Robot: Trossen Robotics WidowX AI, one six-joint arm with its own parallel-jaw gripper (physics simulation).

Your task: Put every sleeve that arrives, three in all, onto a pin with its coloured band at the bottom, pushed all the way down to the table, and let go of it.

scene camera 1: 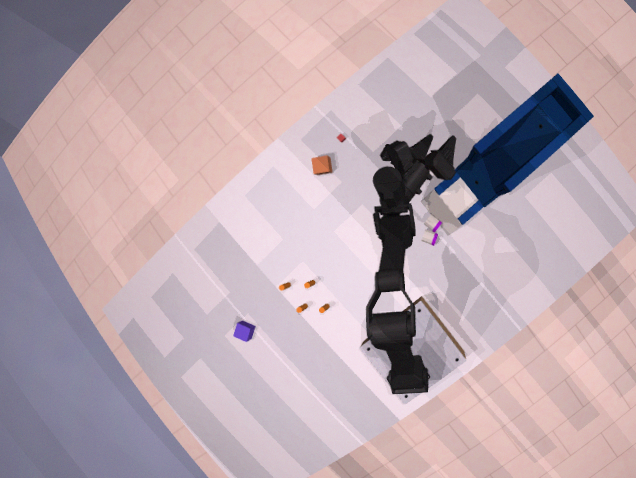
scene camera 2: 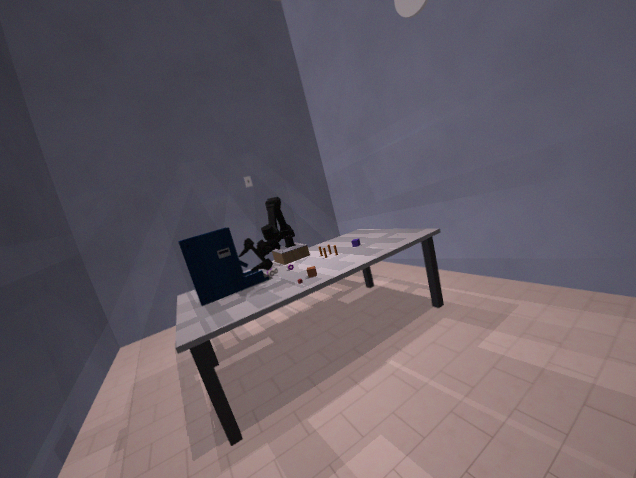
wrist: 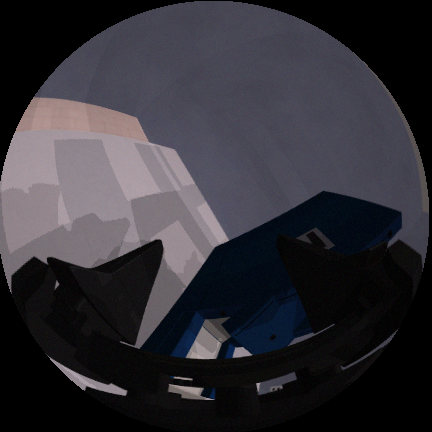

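Observation:
Two white sleeves with magenta bands point(scene camera 1: 432, 224) point(scene camera 1: 429, 237) lie on their sides at the low end of the blue chute point(scene camera 1: 530, 177) point(scene camera 2: 210, 267) point(wrist: 250, 280). A magenta ring point(scene camera 2: 290, 267), the banded end of another sleeve, shows nearer the pins in scene camera 2; the arm seems to cover it in scene camera 1. Several orange pins point(scene camera 1: 302, 307) point(scene camera 2: 329, 249) stand upright and bare. My gripper point(scene camera 1: 442, 137) point(scene camera 2: 245, 263) point(wrist: 220, 243) is open and empty, above the table beside the chute, fingers spread. No sleeve shows between the fingers.
An orange cube point(scene camera 1: 321, 164) point(scene camera 2: 311, 271) and a small red cube point(scene camera 1: 340, 137) point(scene camera 2: 299, 281) lie on the table point(scene camera 1: 246, 246). A purple cube point(scene camera 1: 244, 331) point(scene camera 2: 355, 242) is beyond the pins. The arm's base stands on a box point(scene camera 1: 437, 339) point(scene camera 2: 292, 254).

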